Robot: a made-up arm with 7 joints.
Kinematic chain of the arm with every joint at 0, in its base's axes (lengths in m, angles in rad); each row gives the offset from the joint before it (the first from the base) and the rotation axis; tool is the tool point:
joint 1: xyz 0 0 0.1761 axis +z
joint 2: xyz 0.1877 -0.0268 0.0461 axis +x
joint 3: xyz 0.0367 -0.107 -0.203 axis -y
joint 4: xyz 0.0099 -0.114 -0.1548 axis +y
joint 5: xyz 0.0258 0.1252 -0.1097 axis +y
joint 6: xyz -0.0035 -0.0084 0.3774 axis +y
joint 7: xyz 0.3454 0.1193 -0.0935 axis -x
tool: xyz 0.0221 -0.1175 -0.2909
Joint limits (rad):
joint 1: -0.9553..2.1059
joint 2: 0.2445..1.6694
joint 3: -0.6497..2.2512
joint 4: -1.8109..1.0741
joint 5: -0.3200..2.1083
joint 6: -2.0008..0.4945
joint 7: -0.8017..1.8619
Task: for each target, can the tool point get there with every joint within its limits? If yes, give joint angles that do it. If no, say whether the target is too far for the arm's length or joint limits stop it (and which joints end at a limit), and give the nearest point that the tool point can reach.
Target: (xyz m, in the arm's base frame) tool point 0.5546 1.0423 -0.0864
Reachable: yes | joints 0.5966 1.1800 0.0005 -0.2629 1.4198 -1.2769 -0.1244
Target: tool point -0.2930 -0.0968 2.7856
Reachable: no: too far | nearest point -0.0230 -0.2357 1.1045 | short by 1.708 m
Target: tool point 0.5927 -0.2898 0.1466
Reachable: yes | joints 0.1184 1.3346 1.2411 0.3449 0.0216 -0.6670 0.1738
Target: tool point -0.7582 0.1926 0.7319
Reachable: no: joint limits stop it (at a limit: joint 1, joint 3, joint 5, joint 6) | nearest point -0.5778 0.1111 0.6257 | short by 0.225 m
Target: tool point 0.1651 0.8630 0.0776
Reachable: yes | joints 1.8481 1.0963 0.8924 -0.8303 1.6391 -0.6061 1.0808
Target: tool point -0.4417 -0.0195 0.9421
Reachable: no: joint limits stop it (at a limit: joint 1, joint 3, joint 5, joint 6) | nearest point -0.4037 -0.0340 0.8949 | short by 0.062 m
